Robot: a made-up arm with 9 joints. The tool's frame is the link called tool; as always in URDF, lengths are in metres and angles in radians. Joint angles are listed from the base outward.
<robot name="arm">
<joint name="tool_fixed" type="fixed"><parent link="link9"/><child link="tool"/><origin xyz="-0.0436 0.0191 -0.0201" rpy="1.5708 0 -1.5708"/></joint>
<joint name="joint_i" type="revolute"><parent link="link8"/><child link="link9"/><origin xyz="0.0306 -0.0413 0.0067"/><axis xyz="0 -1 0"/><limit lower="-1.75" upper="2.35"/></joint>
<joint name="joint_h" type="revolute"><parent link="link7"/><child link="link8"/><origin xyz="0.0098 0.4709 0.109"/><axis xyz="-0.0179 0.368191 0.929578"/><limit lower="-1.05" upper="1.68"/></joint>
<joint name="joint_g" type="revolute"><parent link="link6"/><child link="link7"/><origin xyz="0.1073 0.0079 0.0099"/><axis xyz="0 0 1"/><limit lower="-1.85" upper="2.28"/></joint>
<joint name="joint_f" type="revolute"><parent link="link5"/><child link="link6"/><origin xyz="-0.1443 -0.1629 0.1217"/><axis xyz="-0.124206 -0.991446 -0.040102"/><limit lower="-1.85" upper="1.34"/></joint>
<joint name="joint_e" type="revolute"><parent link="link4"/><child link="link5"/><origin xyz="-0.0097 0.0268 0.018"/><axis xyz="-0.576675 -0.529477 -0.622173"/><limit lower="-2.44" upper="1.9"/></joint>
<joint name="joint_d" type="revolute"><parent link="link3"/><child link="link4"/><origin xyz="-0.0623 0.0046 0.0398"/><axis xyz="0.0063 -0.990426 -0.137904"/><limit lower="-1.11" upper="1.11"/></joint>
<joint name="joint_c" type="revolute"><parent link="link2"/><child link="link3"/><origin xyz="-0.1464 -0.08 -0.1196"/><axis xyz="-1 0 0"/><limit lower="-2.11" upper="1.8"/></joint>
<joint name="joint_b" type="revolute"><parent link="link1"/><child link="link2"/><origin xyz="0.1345 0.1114 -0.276"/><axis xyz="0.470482 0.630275 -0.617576"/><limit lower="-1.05" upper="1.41"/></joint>
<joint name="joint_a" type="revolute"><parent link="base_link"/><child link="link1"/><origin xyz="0.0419 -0.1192 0.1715"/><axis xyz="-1 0 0"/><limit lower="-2.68" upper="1.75"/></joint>
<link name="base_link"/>
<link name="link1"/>
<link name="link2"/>
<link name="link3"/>
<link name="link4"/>
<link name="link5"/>
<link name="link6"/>
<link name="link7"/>
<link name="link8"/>
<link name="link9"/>
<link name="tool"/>
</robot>
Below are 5 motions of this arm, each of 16 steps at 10 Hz.
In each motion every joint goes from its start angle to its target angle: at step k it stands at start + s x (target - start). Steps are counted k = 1, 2, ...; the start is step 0. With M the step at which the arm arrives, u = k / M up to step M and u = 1 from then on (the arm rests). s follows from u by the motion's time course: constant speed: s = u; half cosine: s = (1 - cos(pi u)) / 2; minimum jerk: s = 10 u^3 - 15 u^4 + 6 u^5.
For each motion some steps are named. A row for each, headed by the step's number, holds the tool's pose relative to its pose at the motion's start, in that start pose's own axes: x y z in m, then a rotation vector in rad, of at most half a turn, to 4 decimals.
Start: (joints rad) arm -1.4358 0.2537 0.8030 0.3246 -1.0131 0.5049 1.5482 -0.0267 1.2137
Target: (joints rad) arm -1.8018 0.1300 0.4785 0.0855 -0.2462 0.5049 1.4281 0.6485 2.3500
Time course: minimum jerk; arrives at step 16
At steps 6, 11, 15, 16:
6: -0.0353 -0.0982 0.0150 0.2428 0.1580 -0.0196
11: -0.0589 -0.2971 0.0163 0.6791 0.3518 -0.1239
15: -0.0540 -0.3587 0.0064 0.8148 0.3786 -0.1659
16: -0.0539 -0.3595 0.0062 0.8165 0.3789 -0.1665

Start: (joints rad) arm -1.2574 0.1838 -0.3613 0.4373 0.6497 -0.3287 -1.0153 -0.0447 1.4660
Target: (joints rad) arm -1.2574 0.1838 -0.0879 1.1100 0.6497 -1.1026 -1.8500 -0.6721 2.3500
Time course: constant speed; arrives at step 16
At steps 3, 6, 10, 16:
3: 0.0326 -0.0764 0.0188 0.1733 -0.0035 0.2860
6: 0.0748 -0.1433 0.0436 0.3350 0.0539 0.5607
10: 0.1358 -0.2146 0.0861 0.5260 0.2239 0.8921
16: 0.2123 -0.2853 0.1639 0.7524 0.6619 1.2657

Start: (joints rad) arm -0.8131 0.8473 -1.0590 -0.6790 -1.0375 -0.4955 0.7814 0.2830 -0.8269
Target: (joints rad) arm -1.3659 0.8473 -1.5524 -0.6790 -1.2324 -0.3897 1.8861 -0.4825 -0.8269
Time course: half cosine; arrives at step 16
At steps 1, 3, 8, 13, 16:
1: 0.0008 -0.0074 0.0062 0.0035 0.0101 0.0103
3: 0.0141 -0.0655 0.0543 0.0319 0.0898 0.0892
8: 0.3055 -0.3636 0.2504 0.2088 0.5663 0.4965
13: 0.8140 -0.4631 0.1830 0.3667 1.0907 0.8603
16: 0.9140 -0.4466 0.1323 0.3903 1.2008 0.9315

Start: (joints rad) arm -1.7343 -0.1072 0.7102 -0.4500 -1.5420 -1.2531 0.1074 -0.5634 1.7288
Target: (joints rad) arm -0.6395 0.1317 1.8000 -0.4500 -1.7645 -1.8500 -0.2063 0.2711 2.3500
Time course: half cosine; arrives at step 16
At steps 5, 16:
5: 0.0598 -0.1300 -0.0463 -0.1494 -0.3006 0.1562
16: 0.5483 -0.3589 0.0408 -0.1637 -1.7365 0.7034

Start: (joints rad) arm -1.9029 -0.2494 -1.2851 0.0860 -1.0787 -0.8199 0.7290 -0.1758 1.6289
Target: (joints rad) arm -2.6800 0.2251 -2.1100 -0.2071 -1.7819 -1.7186 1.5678 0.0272 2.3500
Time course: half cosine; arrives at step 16
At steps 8, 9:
8: 0.6030 0.1585 -0.0622 -0.1793 -0.3655 -1.5010
9: 0.7125 0.0864 -0.0960 -0.3347 -0.4193 -1.7361

